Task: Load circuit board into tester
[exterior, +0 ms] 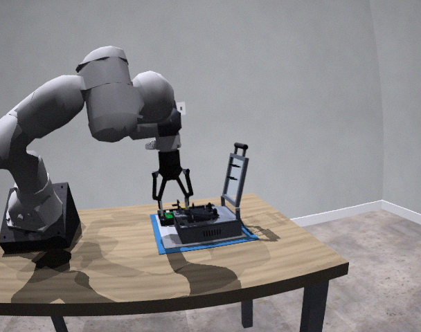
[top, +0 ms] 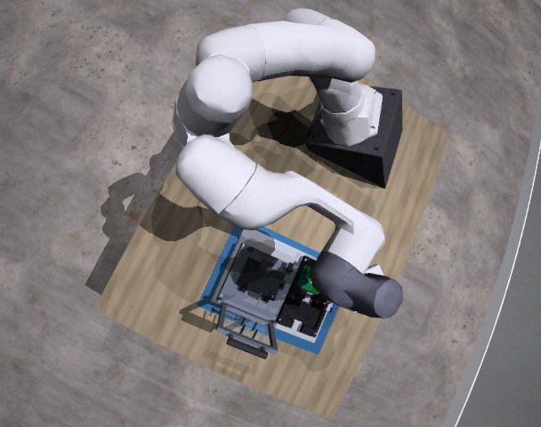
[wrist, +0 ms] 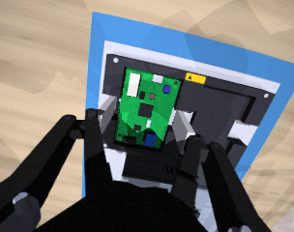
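Right now my hand is 2 cm above the green circuit board. The rest, counted from my hand: tester lid 19 cm ahead, 17 cm to the right, 14 cm above; then tester 9 cm ahead, 13 cm to the right, 7 cm above.
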